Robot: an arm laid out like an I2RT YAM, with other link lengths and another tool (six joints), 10 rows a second.
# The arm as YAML. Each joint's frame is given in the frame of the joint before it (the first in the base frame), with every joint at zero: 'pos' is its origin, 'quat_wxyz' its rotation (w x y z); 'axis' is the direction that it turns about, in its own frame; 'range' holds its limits. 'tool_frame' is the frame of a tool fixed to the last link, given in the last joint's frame.
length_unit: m
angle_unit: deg
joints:
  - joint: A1
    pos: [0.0, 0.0, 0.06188]
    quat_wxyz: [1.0, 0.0, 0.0, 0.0]
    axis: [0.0, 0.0, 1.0]
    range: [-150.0, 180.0]
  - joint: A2
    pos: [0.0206, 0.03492, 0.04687]
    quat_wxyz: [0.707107, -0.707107, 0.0, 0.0]
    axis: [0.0, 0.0, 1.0]
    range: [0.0, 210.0]
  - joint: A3
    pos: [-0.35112, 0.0, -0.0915]
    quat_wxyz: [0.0, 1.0, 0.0, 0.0]
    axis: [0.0, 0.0, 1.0]
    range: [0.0, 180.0]
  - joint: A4
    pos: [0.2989, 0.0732, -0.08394]
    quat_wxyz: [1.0, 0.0, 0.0, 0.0]
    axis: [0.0, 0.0, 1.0]
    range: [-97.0, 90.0]
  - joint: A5
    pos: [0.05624, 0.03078, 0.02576]
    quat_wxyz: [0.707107, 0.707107, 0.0, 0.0]
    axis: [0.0, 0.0, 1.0]
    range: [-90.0, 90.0]
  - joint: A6
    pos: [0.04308, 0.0, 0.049]
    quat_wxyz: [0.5, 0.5, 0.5, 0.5]
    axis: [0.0, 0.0, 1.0]
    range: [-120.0, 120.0]
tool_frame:
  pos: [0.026, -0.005, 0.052]
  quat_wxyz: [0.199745, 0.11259, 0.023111, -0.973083]
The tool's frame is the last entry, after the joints.
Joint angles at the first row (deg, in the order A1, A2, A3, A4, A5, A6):
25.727, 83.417, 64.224, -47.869, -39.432, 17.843
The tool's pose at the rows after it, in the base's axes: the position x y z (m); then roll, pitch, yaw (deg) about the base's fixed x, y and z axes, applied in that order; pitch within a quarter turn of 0, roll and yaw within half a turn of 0:
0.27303, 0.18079, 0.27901, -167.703, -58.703, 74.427
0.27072, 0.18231, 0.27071, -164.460, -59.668, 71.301
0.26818, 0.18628, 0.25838, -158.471, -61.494, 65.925
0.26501, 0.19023, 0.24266, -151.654, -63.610, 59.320
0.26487, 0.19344, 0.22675, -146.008, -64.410, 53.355
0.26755, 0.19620, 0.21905, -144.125, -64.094, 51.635
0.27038, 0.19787, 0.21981, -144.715, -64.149, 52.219
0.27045, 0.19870, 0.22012, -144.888, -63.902, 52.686
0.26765, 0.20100, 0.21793, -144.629, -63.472, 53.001
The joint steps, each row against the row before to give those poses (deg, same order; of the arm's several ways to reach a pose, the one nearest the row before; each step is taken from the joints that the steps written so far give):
-0.026, 0.090, -1.366, 2.185, -1.755, 1.387
-0.015, 0.005, -1.770, 2.148, -1.548, 1.399
-0.002, 0.340, -2.520, 3.700, -3.027, 2.160
0.021, 0.173, -3.559, 5.890, -3.149, 3.203
0.024, 0.843, -2.842, 5.474, -1.813, 3.091
0.112, 1.251, -0.433, 1.532, -0.450, 0.639
0.097, 0.454, 0.591, -0.050, 0.203, -0.097
0.149, 0.203, 0.322, -0.589, 0.078, -0.362
0.599, 0.126, -0.238, -0.066, 0.103, 0.006

